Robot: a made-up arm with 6 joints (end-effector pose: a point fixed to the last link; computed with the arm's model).
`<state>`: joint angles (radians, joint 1 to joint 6).
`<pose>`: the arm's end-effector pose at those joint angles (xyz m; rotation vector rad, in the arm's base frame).
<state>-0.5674 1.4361 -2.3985 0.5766 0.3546 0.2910</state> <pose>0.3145 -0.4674 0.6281 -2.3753 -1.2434 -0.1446</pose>
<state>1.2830 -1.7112 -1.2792 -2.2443 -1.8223 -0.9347</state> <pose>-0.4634 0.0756 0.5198 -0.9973 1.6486 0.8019</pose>
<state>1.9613 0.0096 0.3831 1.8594 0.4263 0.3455</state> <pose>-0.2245 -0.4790 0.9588 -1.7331 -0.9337 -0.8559</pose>
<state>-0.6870 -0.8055 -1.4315 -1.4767 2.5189 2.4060</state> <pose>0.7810 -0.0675 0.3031 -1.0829 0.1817 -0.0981</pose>
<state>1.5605 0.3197 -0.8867 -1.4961 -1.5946 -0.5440</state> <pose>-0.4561 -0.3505 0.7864 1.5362 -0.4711 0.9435</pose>
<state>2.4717 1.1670 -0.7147 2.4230 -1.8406 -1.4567</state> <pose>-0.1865 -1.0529 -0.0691 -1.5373 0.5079 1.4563</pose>
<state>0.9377 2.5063 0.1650 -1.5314 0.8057 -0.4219</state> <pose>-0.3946 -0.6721 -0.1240 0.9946 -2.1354 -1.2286</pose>
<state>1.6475 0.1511 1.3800 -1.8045 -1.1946 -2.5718</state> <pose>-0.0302 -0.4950 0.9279 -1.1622 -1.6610 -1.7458</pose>
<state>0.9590 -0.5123 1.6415 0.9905 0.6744 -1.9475</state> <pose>0.3101 -0.2770 0.5499 1.9825 -2.2277 0.5961</pose>
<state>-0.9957 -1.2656 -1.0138 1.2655 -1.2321 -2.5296</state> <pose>0.3940 0.5189 -0.0630 0.8355 1.9963 -0.1324</pose>
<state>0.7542 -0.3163 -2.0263 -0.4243 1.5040 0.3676</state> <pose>-0.0886 -0.0987 0.8038 1.2647 1.9847 -1.1902</pose>
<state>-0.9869 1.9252 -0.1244 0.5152 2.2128 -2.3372</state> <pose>-0.0919 -0.9749 0.5815 0.0600 -2.4239 -0.3613</pose>
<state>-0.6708 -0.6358 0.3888 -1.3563 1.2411 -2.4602</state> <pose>0.4787 0.0589 -0.2866 -0.0892 1.6797 2.5515</pose>
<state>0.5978 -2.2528 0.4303 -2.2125 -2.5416 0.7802</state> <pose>-0.2217 0.4191 0.1612 -1.6556 0.3291 -0.4244</pose>
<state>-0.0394 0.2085 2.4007 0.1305 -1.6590 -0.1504</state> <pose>0.1328 -0.2730 0.2715 -1.7338 1.9654 -0.8088</pose>
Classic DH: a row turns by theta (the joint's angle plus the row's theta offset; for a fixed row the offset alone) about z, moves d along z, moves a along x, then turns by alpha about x. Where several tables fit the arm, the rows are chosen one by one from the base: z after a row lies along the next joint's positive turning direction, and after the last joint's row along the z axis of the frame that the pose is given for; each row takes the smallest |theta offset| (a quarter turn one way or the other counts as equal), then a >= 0, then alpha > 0; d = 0 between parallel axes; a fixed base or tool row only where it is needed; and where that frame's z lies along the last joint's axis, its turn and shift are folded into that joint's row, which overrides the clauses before.
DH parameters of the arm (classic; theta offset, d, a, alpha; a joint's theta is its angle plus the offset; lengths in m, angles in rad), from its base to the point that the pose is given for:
base (fixed): 0 0.183 0 1.5708
joint 1: 0 0.22 0.099 1.5708
joint 2: 0 -0.161 0.396 1.5708
joint 3: 1.5708 -0.138 0.04 -1.5708
joint 4: -1.5708 -0.335 0.113 1.5708
joint 5: 1.5708 -0.046 0.075 -1.5708
joint 6: 0 0.027 -0.092 1.5708
tool (fixed): 3.1416 -0.078 0 0

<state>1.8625 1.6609 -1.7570 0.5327 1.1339 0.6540</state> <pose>-0.5427 -0.6948 0.0352 -1.1826 -1.4073 -2.0244</pose>
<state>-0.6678 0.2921 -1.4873 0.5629 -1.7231 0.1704</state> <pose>0.7788 -0.5077 0.1407 -0.0910 -1.4191 -1.9247</pose>
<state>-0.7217 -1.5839 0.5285 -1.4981 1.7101 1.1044</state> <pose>0.2144 0.5422 0.0981 2.8072 0.3541 -0.2572</pose>
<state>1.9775 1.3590 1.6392 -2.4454 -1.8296 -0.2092</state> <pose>0.1164 -0.7585 0.3108 -1.3101 -2.2704 -1.1671</pose>
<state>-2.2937 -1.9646 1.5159 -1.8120 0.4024 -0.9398</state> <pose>-0.0196 0.2047 0.3184 -0.4739 -1.4010 -0.2129</pose>
